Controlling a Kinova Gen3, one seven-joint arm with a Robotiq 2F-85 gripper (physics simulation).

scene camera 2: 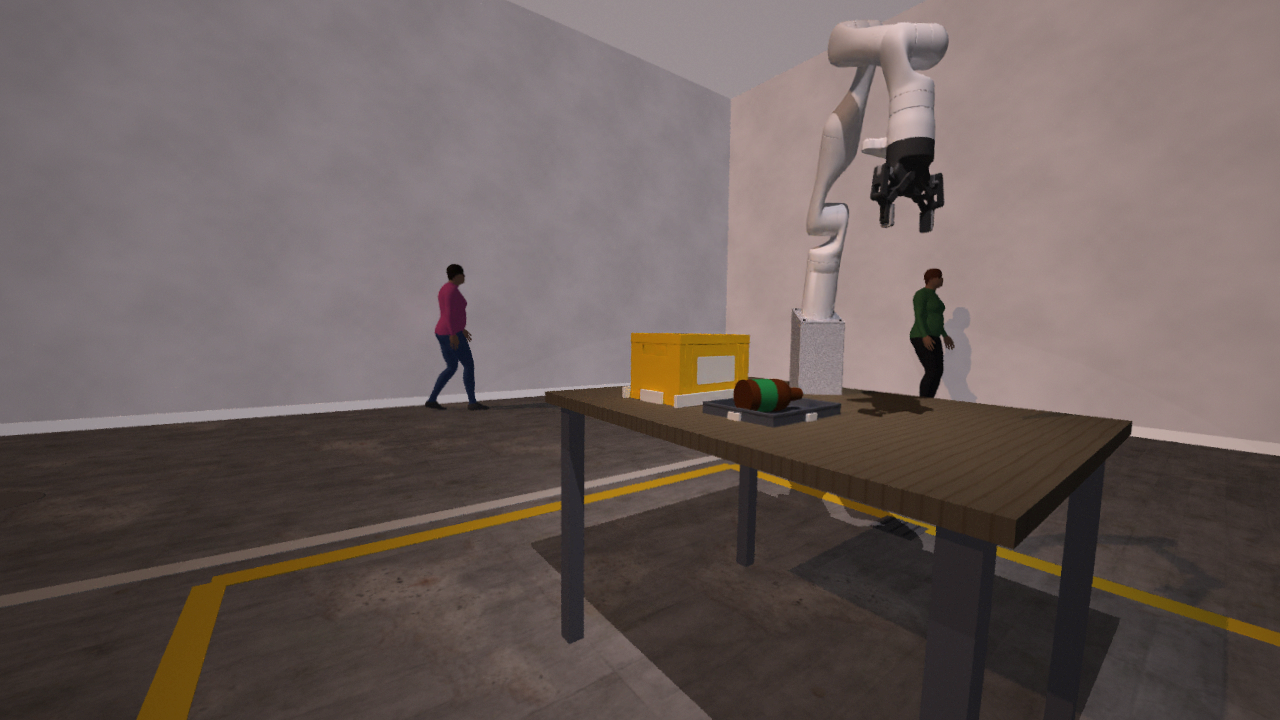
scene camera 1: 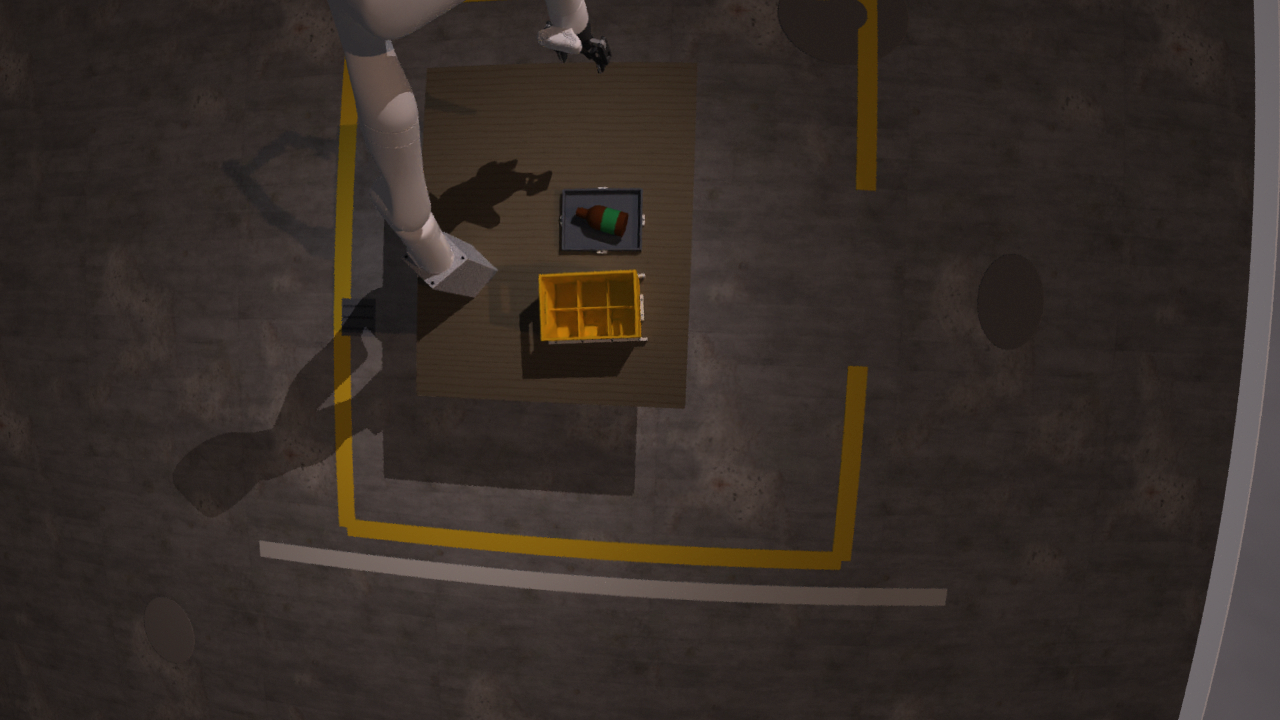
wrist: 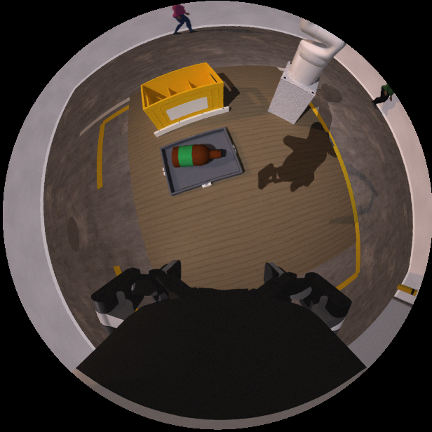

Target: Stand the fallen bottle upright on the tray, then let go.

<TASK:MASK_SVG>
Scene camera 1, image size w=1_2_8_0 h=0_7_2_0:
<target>gripper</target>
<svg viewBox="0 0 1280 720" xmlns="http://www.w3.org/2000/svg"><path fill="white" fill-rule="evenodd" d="M555 50L561 62L565 63L567 53ZM588 17L587 26L576 36L582 44L580 53L596 62L598 73L601 74L604 72L605 66L609 64L612 53L604 36L600 40L594 39L591 34Z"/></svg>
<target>brown bottle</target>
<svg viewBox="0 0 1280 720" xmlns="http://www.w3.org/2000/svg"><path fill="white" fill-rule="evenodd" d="M577 208L576 216L587 219L587 223L591 228L623 237L628 222L628 213L601 205L595 205L589 210Z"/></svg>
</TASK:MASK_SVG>
